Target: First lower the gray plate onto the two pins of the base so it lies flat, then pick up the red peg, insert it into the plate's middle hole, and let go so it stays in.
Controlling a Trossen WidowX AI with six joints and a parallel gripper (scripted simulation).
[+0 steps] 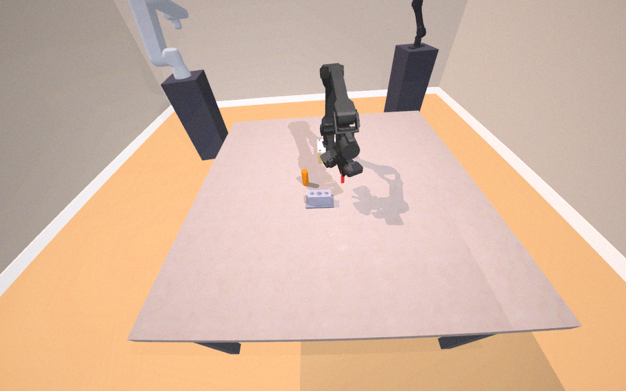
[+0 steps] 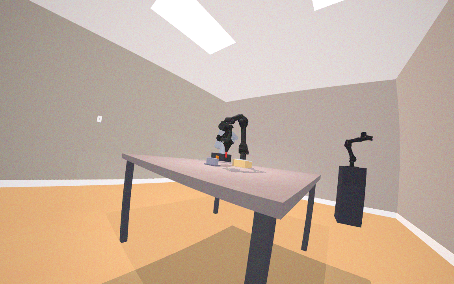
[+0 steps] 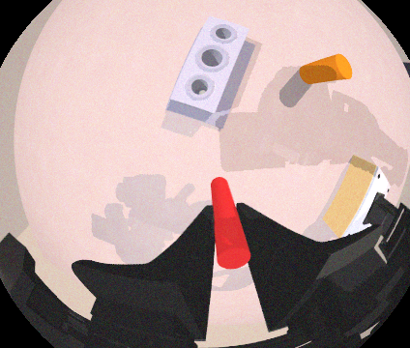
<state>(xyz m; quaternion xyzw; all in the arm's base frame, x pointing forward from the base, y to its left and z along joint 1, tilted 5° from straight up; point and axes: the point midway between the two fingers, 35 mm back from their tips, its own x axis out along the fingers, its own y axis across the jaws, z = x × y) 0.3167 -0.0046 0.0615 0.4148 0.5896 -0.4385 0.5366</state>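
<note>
The gray plate lies 3 cm ahead of my gripper tip, 10 cm to the right of it and 7 cm below it. Also, from my gripper tip: orange cylinder (10 cm behind, 15 cm to the right, 8 cm below); then red peg (right at my gripper tip); then base (2 cm ahead, 10 cm to the right, 11 cm below).
</note>
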